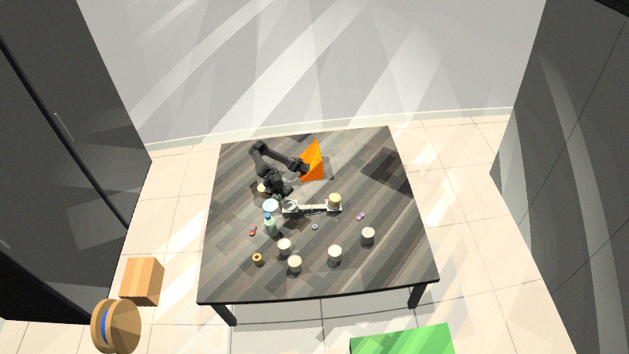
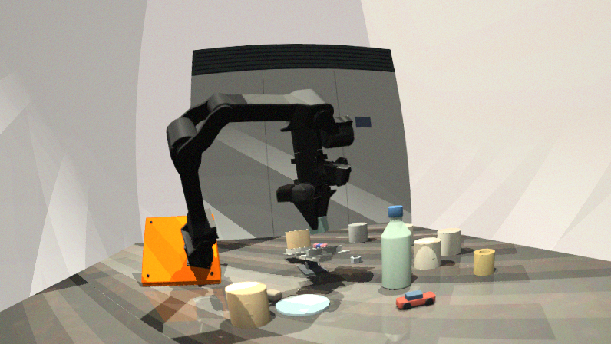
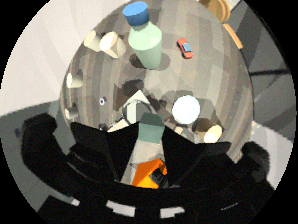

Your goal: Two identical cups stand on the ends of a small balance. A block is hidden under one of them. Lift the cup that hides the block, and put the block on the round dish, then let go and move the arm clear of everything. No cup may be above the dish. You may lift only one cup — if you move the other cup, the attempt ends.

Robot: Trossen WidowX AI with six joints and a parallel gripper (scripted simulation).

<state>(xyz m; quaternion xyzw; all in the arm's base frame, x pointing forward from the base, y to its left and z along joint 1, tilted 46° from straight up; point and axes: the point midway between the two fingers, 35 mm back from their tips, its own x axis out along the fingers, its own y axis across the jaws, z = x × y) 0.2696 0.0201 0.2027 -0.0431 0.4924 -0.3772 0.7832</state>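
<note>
Now: the pale blue round dish 5 cm behind my gripper tip, 9 cm to the right of it and 14 cm below it. Also, from my gripper tip: pebble (11 cm behind, 4 cm to the right, 13 cm below); pale green block (right at my gripper tip); pale green bottle (15 cm ahead, 6 cm to the right, 3 cm below).
</note>
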